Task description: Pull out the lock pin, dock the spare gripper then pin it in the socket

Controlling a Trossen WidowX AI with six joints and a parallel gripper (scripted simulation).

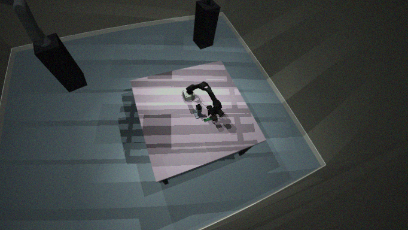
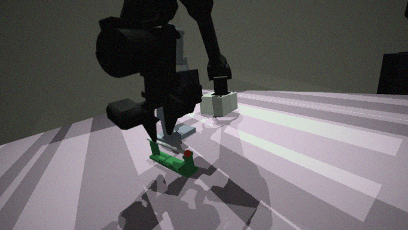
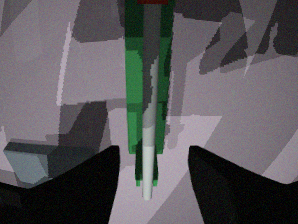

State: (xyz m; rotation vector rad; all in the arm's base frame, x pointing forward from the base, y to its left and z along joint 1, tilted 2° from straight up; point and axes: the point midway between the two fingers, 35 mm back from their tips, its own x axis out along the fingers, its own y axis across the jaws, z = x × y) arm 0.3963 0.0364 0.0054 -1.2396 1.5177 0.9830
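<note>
Right now the green cradle is 1 cm to the left of my gripper tip and 4 cm below it. The rest, counted from my gripper tip: spare gripper 11 cm behind, 8 cm to the right, 6 cm above; then grey mount 12 cm behind, 7 cm to the right, 1 cm below.
</note>
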